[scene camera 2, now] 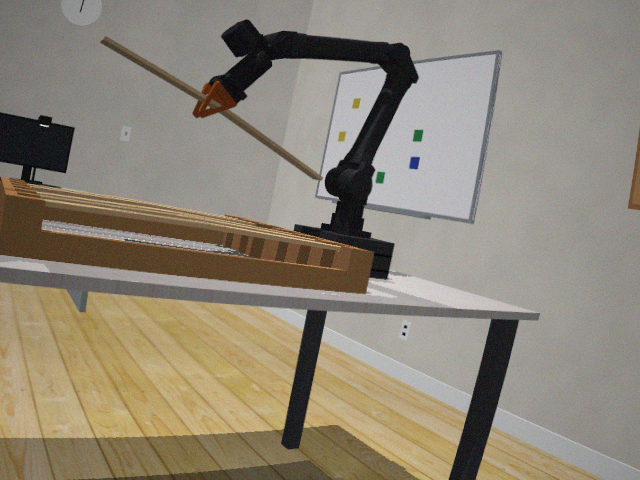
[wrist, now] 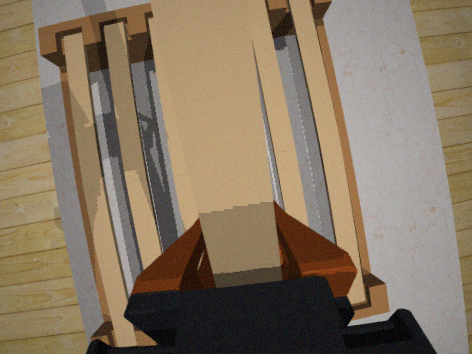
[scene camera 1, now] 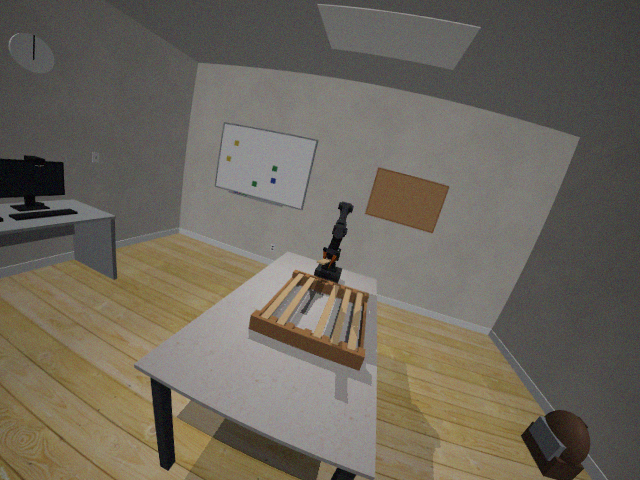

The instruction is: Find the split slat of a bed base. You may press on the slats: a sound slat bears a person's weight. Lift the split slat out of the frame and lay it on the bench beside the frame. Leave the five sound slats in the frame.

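My gripper (scene camera 1: 329, 259) (scene camera 2: 198, 113) (wrist: 240, 204) is shut on a pale wooden slat (scene camera 1: 323, 261) (scene camera 2: 268, 143) (wrist: 215, 125) and holds it near its middle, well above the bed frame. The slat is tilted, its far end high and its other end low by the arm's shoulder. I cannot make out a crack on it. The brown bed frame (scene camera 1: 305, 341) (scene camera 2: 206, 271) (wrist: 378, 295) stands on the bench (scene camera 1: 222, 361) (scene camera 2: 465, 302) (wrist: 390, 125). In scene camera 1, two slats lie left of a wide gap in the frame and three lie right of it.
The arm's base (scene camera 1: 327, 272) (scene camera 2: 343, 240) stands on the bench just behind the frame's back rail. Bench top extends left of the frame in scene camera 1, with a narrow strip at its right. A desk with a monitor (scene camera 1: 31, 178) (scene camera 2: 33, 142) stands apart at the left.
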